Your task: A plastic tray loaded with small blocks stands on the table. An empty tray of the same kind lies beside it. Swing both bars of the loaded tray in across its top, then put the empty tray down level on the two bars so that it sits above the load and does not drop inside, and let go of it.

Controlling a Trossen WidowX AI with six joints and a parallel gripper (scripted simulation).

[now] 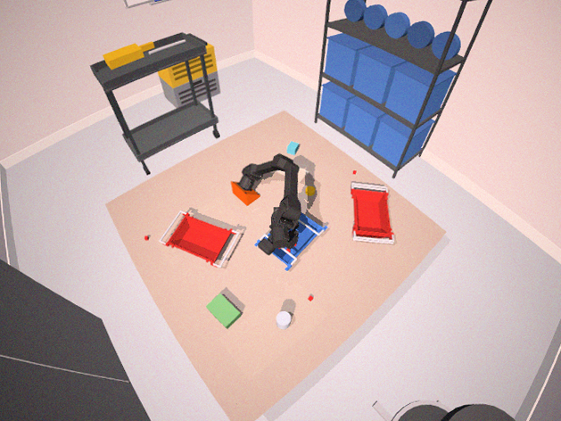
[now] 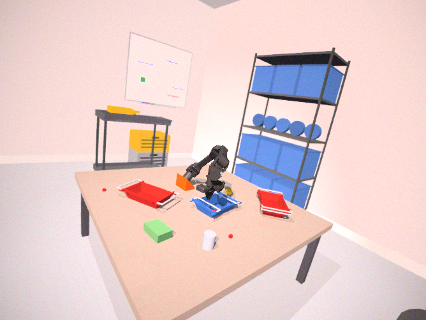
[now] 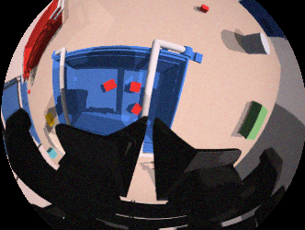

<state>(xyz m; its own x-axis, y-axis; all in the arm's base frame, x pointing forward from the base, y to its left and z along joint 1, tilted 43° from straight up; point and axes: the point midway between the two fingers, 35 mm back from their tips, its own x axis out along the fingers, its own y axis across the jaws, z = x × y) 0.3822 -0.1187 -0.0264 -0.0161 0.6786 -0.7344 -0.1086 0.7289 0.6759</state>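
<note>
Right now the red tray is 28 cm behind my gripper tip, 23 cm to the right of it and 4 cm below it. The rest, counted from my gripper tip: cream pad 33 cm behind, 40 cm to the left, 9 cm below; then yellow puck 16 cm behind, 37 cm to the left, 8 cm below; then green block 5 cm ahead, 35 cm to the right, 7 cm below.
</note>
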